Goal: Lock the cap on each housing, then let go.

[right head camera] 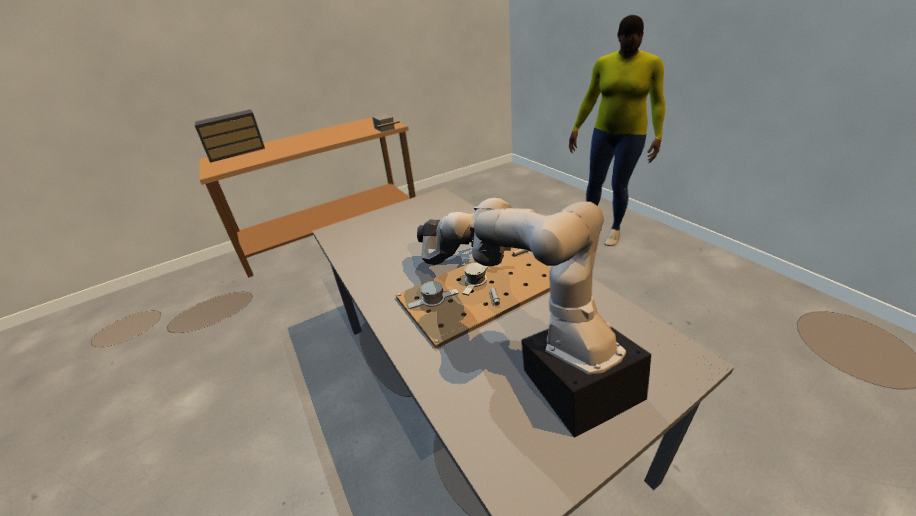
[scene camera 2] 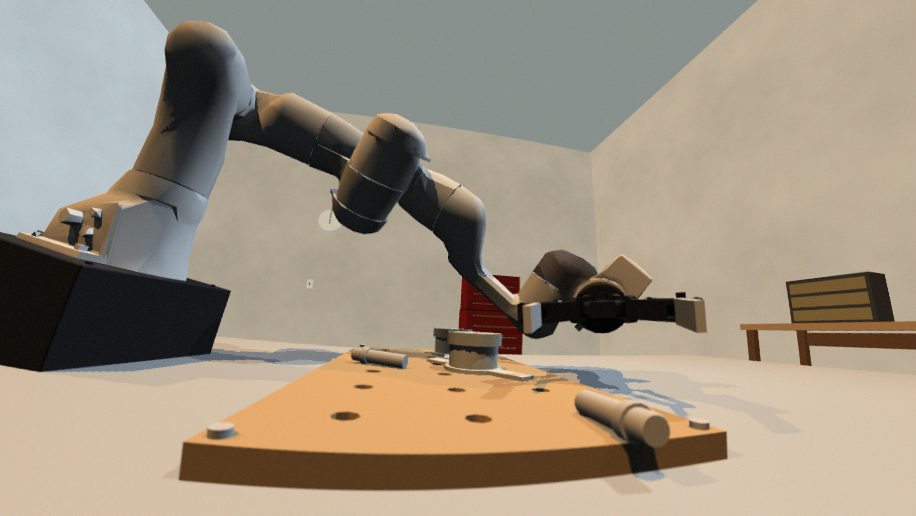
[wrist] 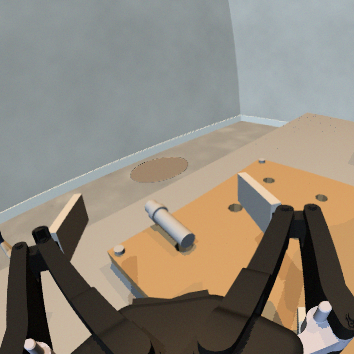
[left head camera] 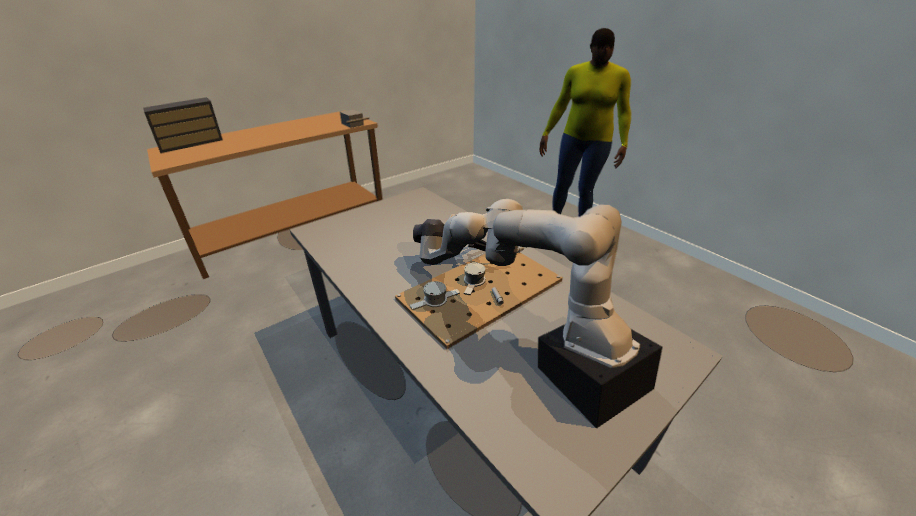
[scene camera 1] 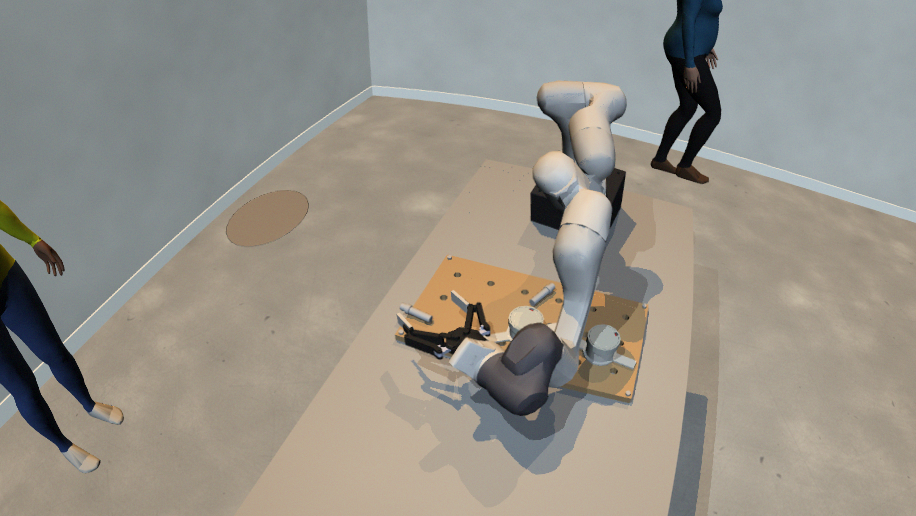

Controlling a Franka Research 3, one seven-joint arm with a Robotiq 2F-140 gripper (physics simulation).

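Note:
Two round grey housings with caps on top stand on an orange pegboard (left head camera: pixel 461 330) (scene camera 1: pixel 474 275) (scene camera 2: pixel 410 442) (wrist: pixel 215 265). The outer housing (left head camera: pixel 434 296) (right head camera: pixel 431 294) (scene camera 1: pixel 603 344) has a flat handle at its foot. The middle housing (left head camera: pixel 474 274) (right head camera: pixel 474 275) (scene camera 1: pixel 525 317) (scene camera 2: pixel 473 352) is partly behind the arm in scene camera 1. Each cap seems seated level; whether it is locked cannot be told. My gripper (scene camera 1: pixel 431 310) (scene camera 2: pixel 611 316) (wrist: pixel 160 197) is open and empty, above the board's far end, beside the middle housing and away from both caps.
One grey pin (scene camera 1: pixel 416 313) (scene camera 2: pixel 621 416) (wrist: pixel 170 223) lies at the board's end, below the fingers. Another pin (left head camera: pixel 496 295) (scene camera 1: pixel 542 294) (scene camera 2: pixel 379 357) lies near the middle housing. The arm stands on a black block (left head camera: pixel 599 384). A person in yellow (left head camera: pixel 599 99) stands beyond the table.

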